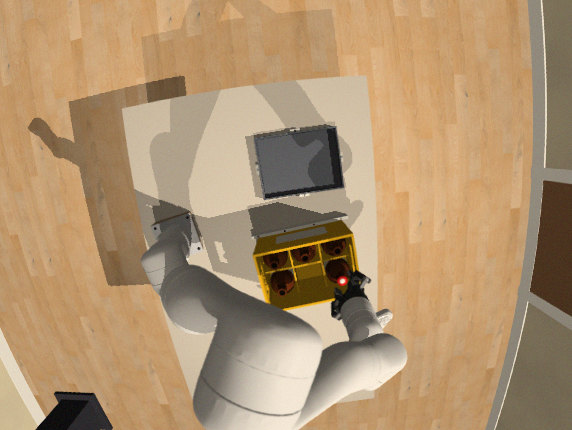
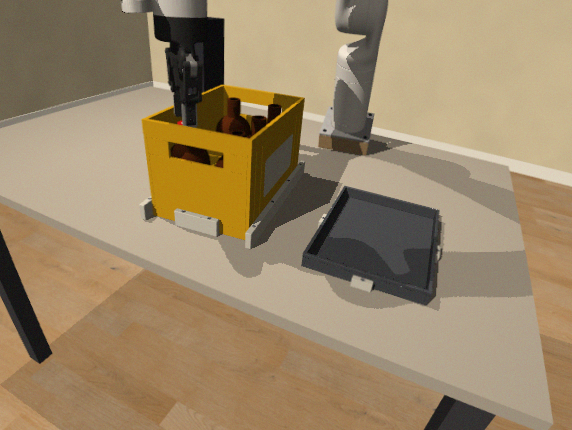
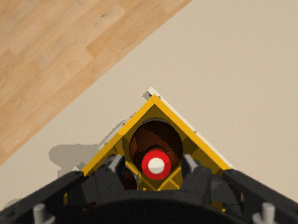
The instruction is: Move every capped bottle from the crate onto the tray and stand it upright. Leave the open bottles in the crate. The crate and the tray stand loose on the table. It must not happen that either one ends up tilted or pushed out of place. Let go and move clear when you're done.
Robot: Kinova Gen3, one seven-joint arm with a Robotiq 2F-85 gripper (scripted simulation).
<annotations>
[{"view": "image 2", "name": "my gripper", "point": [185,121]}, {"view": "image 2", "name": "dark grey tray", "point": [368,235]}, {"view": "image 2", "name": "yellow crate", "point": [255,168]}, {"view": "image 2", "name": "brown bottle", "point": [233,120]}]
</annotations>
